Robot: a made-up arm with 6 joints.
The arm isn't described. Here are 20 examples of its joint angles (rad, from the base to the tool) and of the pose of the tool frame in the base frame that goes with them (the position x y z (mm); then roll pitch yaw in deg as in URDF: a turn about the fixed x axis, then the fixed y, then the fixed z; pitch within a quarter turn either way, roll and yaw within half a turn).
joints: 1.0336 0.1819 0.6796 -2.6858 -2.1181 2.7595
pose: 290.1 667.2 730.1 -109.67 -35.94 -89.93
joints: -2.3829 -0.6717 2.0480 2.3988 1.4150 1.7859
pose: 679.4 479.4 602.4 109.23 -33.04 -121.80
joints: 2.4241 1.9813 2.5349 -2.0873 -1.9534 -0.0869
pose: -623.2 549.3 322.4 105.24 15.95 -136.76
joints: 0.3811 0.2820 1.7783 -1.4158 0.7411 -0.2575
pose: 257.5 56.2 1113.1 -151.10 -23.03 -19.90
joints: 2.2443 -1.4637 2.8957 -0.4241 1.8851 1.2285
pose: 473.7 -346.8 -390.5 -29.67 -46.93 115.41
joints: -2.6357 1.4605 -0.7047 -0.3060 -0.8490 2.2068
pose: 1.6 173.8 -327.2 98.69 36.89 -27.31
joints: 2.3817 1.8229 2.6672 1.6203 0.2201 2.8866
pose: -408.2 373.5 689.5 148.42 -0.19 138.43
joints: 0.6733 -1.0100 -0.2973 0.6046 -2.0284 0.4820
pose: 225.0 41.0 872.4 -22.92 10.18 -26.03
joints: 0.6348 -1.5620 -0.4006 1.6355 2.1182 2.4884
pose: -112.2 -120.6 908.4 76.36 51.60 77.44
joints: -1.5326 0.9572 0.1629 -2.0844 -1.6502 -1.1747
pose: 55.5 -697.0 -203.3 -121.37 -19.09 35.34
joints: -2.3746 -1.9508 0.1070 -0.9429 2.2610 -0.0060
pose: 353.2 422.6 746.2 -57.32 22.35 175.24
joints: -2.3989 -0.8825 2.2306 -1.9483 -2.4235 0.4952
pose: 625.7 567.0 521.7 -77.78 -7.79 -55.32
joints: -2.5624 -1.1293 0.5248 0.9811 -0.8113 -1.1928
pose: 340.2 238.0 994.2 139.22 -3.57 126.61
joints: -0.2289 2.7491 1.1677 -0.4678 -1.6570 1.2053
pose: 57.4 -177.5 -708.2 164.64 42.77 140.83
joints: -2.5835 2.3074 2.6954 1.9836 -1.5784 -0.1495
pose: -601.1 -459.1 305.6 14.62 -67.37 87.71
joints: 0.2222 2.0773 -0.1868 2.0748 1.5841 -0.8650
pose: -75.8 -10.7 -533.4 137.57 25.48 105.04
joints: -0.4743 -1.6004 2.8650 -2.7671 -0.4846 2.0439
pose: -343.8 319.7 -393.9 -3.94 54.80 -130.03
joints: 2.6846 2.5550 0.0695 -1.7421 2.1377 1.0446
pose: 457.7 -212.7 -395.7 -102.43 -45.83 141.99
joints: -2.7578 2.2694 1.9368 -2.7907 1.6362 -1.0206
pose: -713.0 -386.4 -236.2 1.47 70.54 -87.92
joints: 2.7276 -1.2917 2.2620 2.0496 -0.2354 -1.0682
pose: 749.9 -391.2 -34.6 -138.72 69.88 36.25
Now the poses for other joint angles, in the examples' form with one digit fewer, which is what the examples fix.
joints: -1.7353 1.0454 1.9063 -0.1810 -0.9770 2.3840
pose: -267 -665 812 -81.1 -17.3 -48.1
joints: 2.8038 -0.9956 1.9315 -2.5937 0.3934 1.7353
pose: 778 -409 563 -117.7 -36.9 52.8
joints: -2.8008 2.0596 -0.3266 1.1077 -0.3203 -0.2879
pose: 144 85 -478 -112.1 61.3 101.8
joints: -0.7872 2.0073 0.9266 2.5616 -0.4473 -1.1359
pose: 503 -383 -513 -36.6 -6.1 -43.5
